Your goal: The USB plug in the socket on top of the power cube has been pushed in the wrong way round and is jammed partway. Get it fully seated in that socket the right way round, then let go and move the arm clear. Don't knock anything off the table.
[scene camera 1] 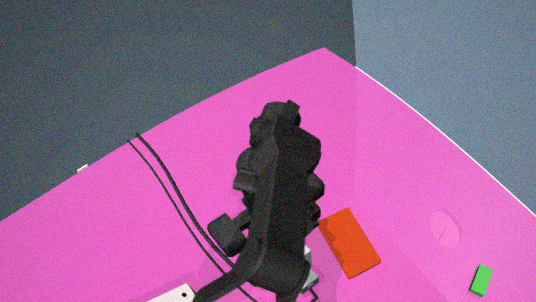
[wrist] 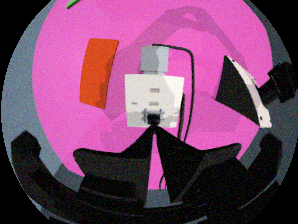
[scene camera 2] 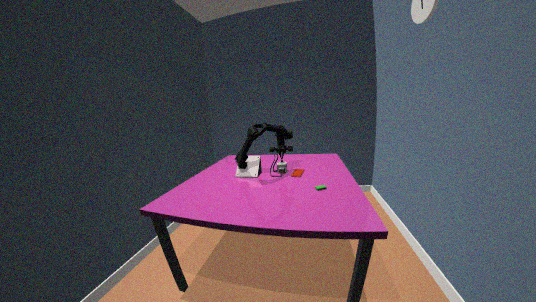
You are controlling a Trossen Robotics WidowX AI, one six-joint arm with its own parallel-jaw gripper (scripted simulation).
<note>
In view: the gripper point(scene camera 1: 271, 233), an orange flat block point(scene camera 1: 355, 253) and a white power cube point(wrist: 153, 92).
The orange flat block is seen too in the wrist view point(wrist: 95, 74). The gripper is seen too in the wrist view point(wrist: 154, 130).
</note>
